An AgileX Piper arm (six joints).
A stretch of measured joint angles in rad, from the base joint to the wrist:
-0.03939 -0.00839 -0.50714 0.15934 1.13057 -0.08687
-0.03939 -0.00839 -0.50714 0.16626 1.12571 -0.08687
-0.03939 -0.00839 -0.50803 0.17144 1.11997 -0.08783
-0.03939 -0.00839 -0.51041 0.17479 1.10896 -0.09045
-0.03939 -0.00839 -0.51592 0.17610 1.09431 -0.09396
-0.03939 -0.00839 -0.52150 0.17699 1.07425 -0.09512
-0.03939 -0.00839 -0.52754 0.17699 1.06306 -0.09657
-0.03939 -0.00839 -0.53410 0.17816 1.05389 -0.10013
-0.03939 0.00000 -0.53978 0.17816 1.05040 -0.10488
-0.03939 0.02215 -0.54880 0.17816 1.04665 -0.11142
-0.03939 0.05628 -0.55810 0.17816 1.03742 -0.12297
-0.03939 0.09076 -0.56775 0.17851 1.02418 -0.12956
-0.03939 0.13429 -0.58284 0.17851 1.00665 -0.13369
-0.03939 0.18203 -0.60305 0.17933 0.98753 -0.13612
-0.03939 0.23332 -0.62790 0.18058 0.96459 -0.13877
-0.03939 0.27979 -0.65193 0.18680 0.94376 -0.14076
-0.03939 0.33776 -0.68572 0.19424 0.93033 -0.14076
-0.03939 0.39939 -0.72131 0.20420 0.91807 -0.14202
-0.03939 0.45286 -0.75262 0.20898 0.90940 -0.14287
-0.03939 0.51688 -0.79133 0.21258 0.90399 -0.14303
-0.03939 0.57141 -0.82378 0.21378 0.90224 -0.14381
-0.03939 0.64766 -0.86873 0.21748 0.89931 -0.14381
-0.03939 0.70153 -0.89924 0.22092 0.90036 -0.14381
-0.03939 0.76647 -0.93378 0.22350 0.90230 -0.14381
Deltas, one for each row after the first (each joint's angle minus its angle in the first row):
0.00000 0.00000 0.00000 0.00692 -0.00486 0.00000
0.00000 0.00000 -0.00089 0.01210 -0.01060 -0.00096
0.00000 0.00000 -0.00327 0.01545 -0.02161 -0.00358
0.00000 0.00000 -0.00878 0.01676 -0.03626 -0.00709
0.00000 0.00000 -0.01436 0.01765 -0.05632 -0.00825
0.00000 0.00000 -0.02040 0.01765 -0.06751 -0.00970
0.00000 0.00000 -0.02696 0.01882 -0.07668 -0.01326
0.00000 0.00839 -0.03264 0.01882 -0.08017 -0.01801
0.00000 0.03054 -0.04166 0.01882 -0.08392 -0.02455
0.00000 0.06467 -0.05096 0.01882 -0.09315 -0.03610
0.00000 0.09915 -0.06061 0.01917 -0.10639 -0.04269
0.00000 0.14268 -0.07570 0.01917 -0.12392 -0.04682
0.00000 0.19042 -0.09591 0.01999 -0.14304 -0.04925
0.00000 0.24171 -0.12076 0.02124 -0.16598 -0.05190
0.00000 0.28818 -0.14479 0.02746 -0.18681 -0.05389
0.00000 0.34615 -0.17858 0.03490 -0.20024 -0.05389
0.00000 0.40778 -0.21417 0.04486 -0.21250 -0.05515
0.00000 0.46125 -0.24548 0.04964 -0.22117 -0.05600
0.00000 0.52527 -0.28419 0.05324 -0.22658 -0.05616
0.00000 0.57980 -0.31664 0.05444 -0.22833 -0.05694
0.00000 0.65605 -0.36159 0.05814 -0.23126 -0.05694
0.00000 0.70992 -0.39210 0.06158 -0.23021 -0.05694
0.00000 0.77486 -0.42664 0.06416 -0.22827 -0.05694

